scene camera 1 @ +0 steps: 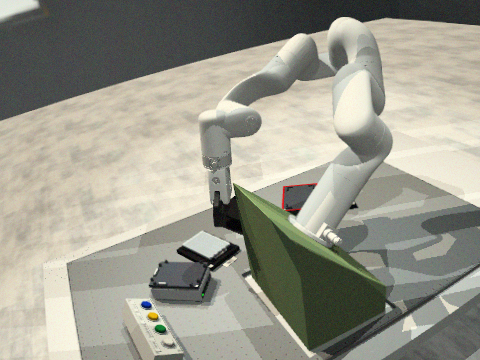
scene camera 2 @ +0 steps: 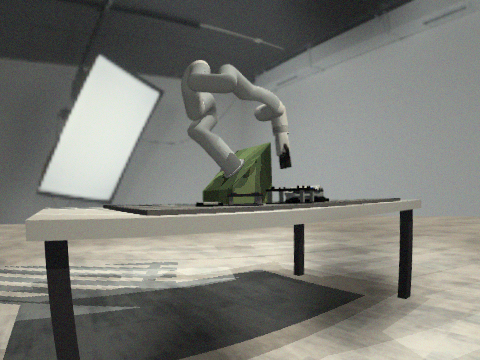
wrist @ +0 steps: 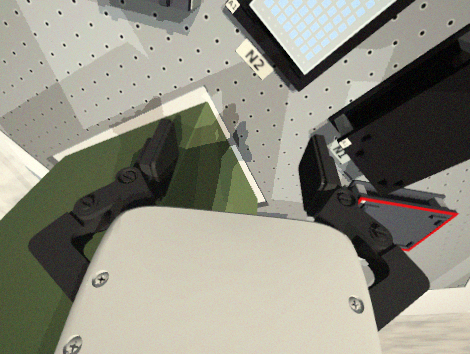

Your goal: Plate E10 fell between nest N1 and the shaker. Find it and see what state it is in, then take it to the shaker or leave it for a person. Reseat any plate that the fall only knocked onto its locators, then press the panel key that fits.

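Frame: origin at the arm's base, x right, y ahead, z up, level; centimetres.
Seen in the pictures: gripper, fingertip midpoint: (scene camera 1: 222, 217) (scene camera 2: 285, 168) (wrist: 240, 143); arm's base, link origin: (scene camera 1: 309, 232) (scene camera 2: 234, 169).
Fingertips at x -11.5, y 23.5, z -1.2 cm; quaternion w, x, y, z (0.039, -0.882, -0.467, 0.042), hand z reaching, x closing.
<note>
Offsets run from my fingertips to a thing's top centre. "pt": to the spot under its first point. Level surfaces: height alone.
A pale plate with blue wells @(dx -3.3, dy +10.0, dz -12.8 cm) (scene camera 1: 207, 244) (wrist: 325, 25) lies on the black nest N2 @(pt dx +3.6, dy +4.0, dz -14.4 cm) (wrist: 297, 82); whether it is fully down cannot be told, and no name shows on it. The N1 label @(pt dx +16.5, dy +6.1, dz -15.6 cm) (wrist: 339, 151) shows beside a raised black deck @(dz -10.0 cm) (wrist: 420, 130) (scene camera 2: 295, 189); what is under the deck is hidden. The shaker @(pt dx -16.9, dy -4.0, dz -10.3 cm) (scene camera 1: 181, 280) has a dark top and a small green light. The key panel @(dx -30.7, dy -15.6, dz -7.4 cm) (scene camera 1: 150, 330) has blue, yellow, green and white keys. My gripper (scene camera 1: 218, 212) (scene camera 2: 285, 159) (wrist: 240, 143) is open and empty, high beside the green pedestal. No plate identifiable as E10 shows.
The green pedestal (scene camera 1: 275, 260) (scene camera 2: 257, 172) (wrist: 200, 165) carries the arm and blocks part of scene camera 1's view. A red-outlined dark tray @(dx +32.9, dy +9.8, dz -11.2 cm) (scene camera 1: 299, 196) (wrist: 410, 220) lies behind it, beyond the raised deck. A perforated mat @(dz -15.8 cm) (scene camera 1: 110, 270) covers the table top.
</note>
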